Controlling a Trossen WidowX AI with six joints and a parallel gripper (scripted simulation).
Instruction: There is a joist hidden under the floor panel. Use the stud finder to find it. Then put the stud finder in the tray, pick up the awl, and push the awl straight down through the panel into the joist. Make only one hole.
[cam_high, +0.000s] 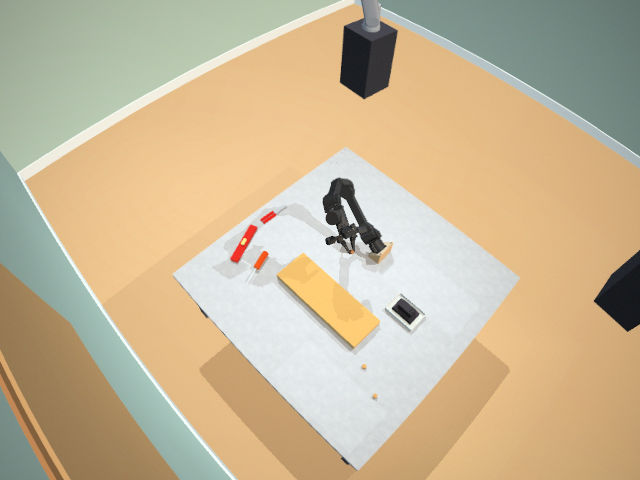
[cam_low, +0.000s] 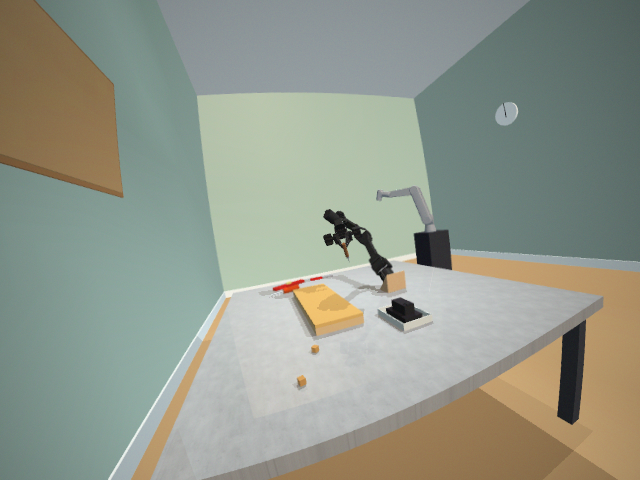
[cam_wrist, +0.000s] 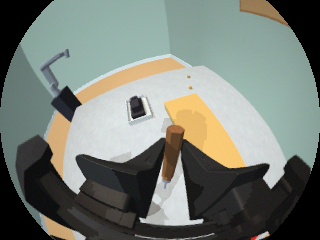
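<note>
My gripper tip is 4 cm above the brown-handled awl, 3 cm to the left of it and 2 cm past it. From my gripper tip the other things lie so: black stud finder (33 cm to the left, 21 cm below, 9 cm behind); then orange-handled screwdriver (33 cm to the right, 33 cm ahead, 24 cm below); then white tray (32 cm to the left, 24 cm below, 9 cm behind).
</note>
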